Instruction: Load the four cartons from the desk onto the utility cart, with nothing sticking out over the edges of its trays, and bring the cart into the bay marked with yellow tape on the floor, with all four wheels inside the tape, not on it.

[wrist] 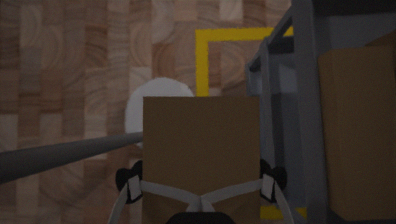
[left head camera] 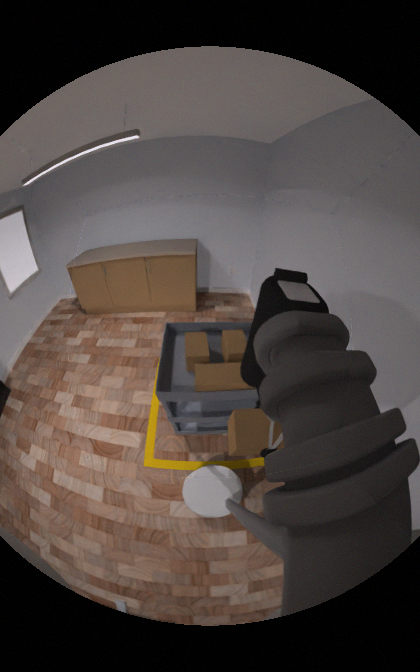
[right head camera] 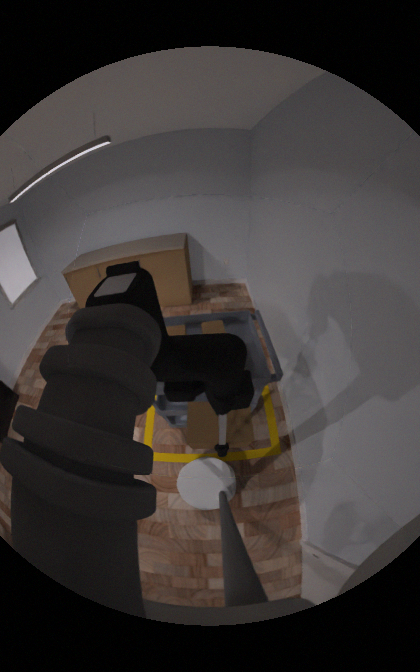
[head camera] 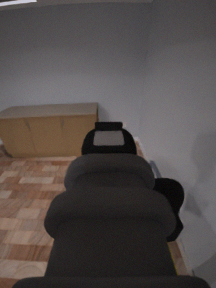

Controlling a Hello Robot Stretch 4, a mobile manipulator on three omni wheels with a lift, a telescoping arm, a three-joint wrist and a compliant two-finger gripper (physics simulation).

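Frame: origin at the robot's base, x down, y ahead, z right, level; centimetres.
Seen in the pictures: gripper, between the fingertips: (wrist: 200, 173).
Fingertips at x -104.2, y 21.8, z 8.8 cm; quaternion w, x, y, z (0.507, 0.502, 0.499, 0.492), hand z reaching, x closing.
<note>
A point is followed by its place in that frame.
My gripper (wrist: 200, 173) {z 8.8, x -104.2, y 21.8 cm} is shut on a brown carton (left head camera: 247, 432) (right head camera: 202, 425) (wrist: 201, 150) {z 5.7, x -108.4, y 22.0 cm}, with a fingertip on each side of it. The carton is held off the floor, just outside the near end of the grey utility cart (left head camera: 210, 396) (right head camera: 270, 350) (wrist: 306, 125) {z 3.8, x -78.1, y 45.7 cm}. On the cart's top tray lie a long carton (left head camera: 222, 377) (wrist: 360, 135) {z 5.5, x -88.5, y 50.6 cm} and two smaller cartons, the left one (left head camera: 196, 350) and the right one (left head camera: 233, 345) (right head camera: 213, 327), inside the rim. The cart stands at the yellow tape bay (left head camera: 151, 430) (right head camera: 272, 425) (wrist: 201, 65) {z -31.9, x 2.6, y 20.0 cm}. Its wheels are hidden or too unclear to place.
A wooden cabinet (head camera: 50, 135) {z -102.7, x -48.5, y 207.6 cm} (left head camera: 170, 282) (right head camera: 175, 275) stands against the back wall. A grey wall (head camera: 185, 100) {z 69.9, x -125.2, y 125.8 cm} (left head camera: 380, 300) (right head camera: 350, 250) runs close along the right. A white disc (left head camera: 212, 490) (right head camera: 205, 482) with a grey bar shows in front of the tape. My arm covers much of the views.
</note>
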